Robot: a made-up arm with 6 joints. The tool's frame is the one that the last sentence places. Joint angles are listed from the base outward.
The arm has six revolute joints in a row. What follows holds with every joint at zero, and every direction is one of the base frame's. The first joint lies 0.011 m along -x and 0.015 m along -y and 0.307 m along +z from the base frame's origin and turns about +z. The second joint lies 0.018 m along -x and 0.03 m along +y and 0.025 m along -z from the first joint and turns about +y. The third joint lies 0.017 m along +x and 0.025 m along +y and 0.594 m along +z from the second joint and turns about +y. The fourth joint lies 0.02 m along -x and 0.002 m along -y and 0.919 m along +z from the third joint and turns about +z. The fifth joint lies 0.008 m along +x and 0.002 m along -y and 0.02 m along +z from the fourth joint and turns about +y. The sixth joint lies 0.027 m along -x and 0.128 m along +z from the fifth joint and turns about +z. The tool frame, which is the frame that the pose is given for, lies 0.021 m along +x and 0.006 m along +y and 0.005 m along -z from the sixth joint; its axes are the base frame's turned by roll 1.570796, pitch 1.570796 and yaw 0 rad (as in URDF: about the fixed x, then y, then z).
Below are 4 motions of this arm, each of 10 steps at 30 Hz.
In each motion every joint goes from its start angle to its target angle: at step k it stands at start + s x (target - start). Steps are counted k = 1, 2, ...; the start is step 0. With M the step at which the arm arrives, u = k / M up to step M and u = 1 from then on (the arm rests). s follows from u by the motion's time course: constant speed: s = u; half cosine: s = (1 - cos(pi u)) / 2; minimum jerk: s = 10 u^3 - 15 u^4 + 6 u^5.
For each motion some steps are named. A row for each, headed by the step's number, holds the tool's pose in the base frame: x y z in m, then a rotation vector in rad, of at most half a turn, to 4 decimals.
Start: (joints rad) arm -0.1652 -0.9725 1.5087 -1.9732 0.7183 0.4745
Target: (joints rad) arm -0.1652 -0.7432 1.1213 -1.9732 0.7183 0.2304
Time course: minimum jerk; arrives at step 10
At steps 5, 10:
5: -0.0508 -0.0354 1.6331 -1.5944 -0.2655 1.8136
10: -0.0806 -0.0305 1.7109 -1.5896 -0.1787 1.7407

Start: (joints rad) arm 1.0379 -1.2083 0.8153 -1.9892 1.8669 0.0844
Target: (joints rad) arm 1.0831 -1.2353 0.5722 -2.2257 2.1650 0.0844
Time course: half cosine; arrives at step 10
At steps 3, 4, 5, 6, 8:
3: -0.4697 -0.9329 1.2873 -0.5279 -2.1001 0.8900
4: -0.4817 -0.9605 1.2619 -0.4892 -2.1094 0.8075
5: -0.4940 -0.9899 1.2326 -0.4441 -2.1179 0.7161
6: -0.5055 -1.0179 1.2023 -0.3967 -2.1247 0.6247
8: -0.5220 -1.0603 1.1515 -0.3156 -2.1315 0.4769

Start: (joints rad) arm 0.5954 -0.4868 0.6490 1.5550 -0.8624 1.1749
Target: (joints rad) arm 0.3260 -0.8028 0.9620 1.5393 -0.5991 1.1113
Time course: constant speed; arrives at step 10
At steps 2, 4, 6, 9, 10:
2: -0.1536 -0.1525 1.7972 -0.4617 1.0006 1.8202
4: -0.1907 -0.1560 1.7832 -0.4754 1.0400 1.7397
6: -0.2275 -0.1551 1.7669 -0.4865 1.0800 1.6586
9: -0.2810 -0.1456 1.7386 -0.4984 1.1410 1.5362
10: -0.2980 -0.1403 1.7281 -0.5011 1.1616 1.4952

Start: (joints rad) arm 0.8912 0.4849 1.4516 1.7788 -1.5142 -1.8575
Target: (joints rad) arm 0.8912 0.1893 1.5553 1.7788 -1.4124 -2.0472
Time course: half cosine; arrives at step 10
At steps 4, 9, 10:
4: 0.7196 0.7990 0.5286 -0.1248 -1.1890 2.1550
9: 0.6766 0.7438 0.6697 -0.0728 -1.2382 2.2209
10: 0.6747 0.7413 0.6749 -0.0711 -1.2401 2.2237

